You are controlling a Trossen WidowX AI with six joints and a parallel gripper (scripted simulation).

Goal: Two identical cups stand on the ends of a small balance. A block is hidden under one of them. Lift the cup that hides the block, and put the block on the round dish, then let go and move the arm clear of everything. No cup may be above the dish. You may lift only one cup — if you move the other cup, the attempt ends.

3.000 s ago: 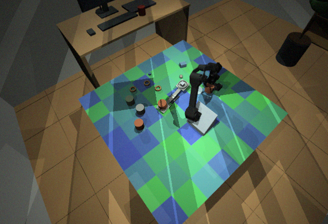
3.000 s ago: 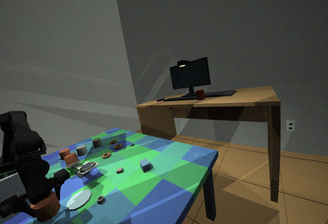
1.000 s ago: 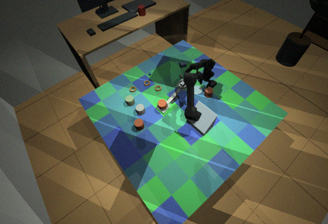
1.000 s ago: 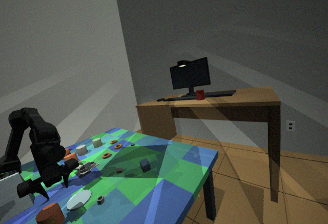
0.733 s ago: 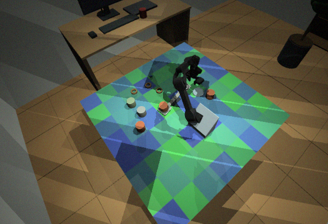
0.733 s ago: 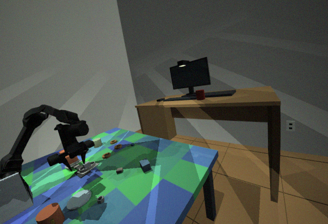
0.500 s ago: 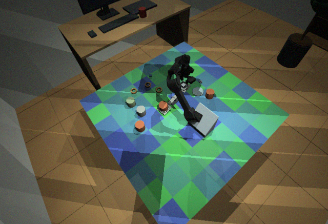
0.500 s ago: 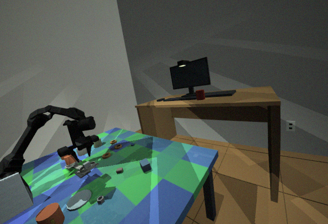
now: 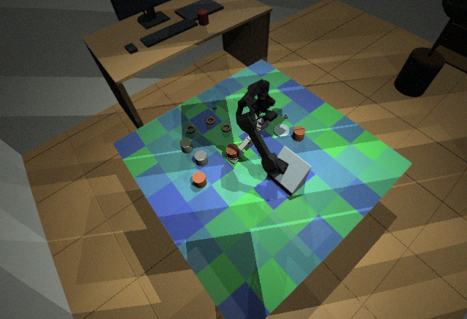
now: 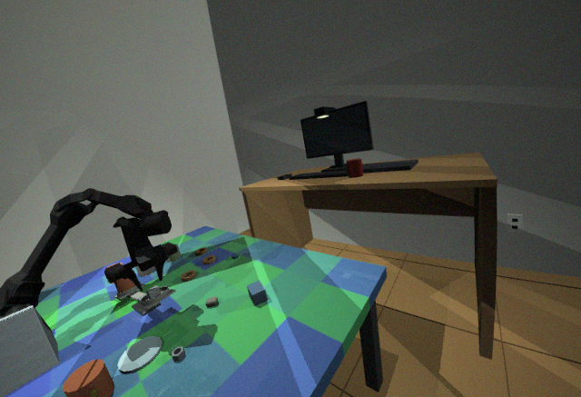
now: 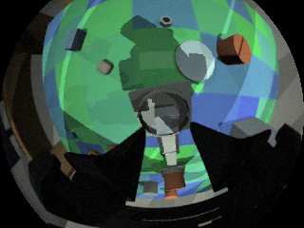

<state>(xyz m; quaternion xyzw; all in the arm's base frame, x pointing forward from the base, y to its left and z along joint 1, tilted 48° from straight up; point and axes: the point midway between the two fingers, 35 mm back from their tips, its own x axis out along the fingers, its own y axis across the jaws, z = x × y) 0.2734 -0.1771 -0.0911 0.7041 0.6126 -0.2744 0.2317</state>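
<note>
My gripper tip is now 10 cm past the round dish, 9 cm to the left of it and 11 cm above it. The rest, counted from my gripper tip: dark pebble (11 cm ahead, 12 cm to the right, 10 cm below); then nut (5 cm behind, 19 cm to the right, 11 cm below).
</note>
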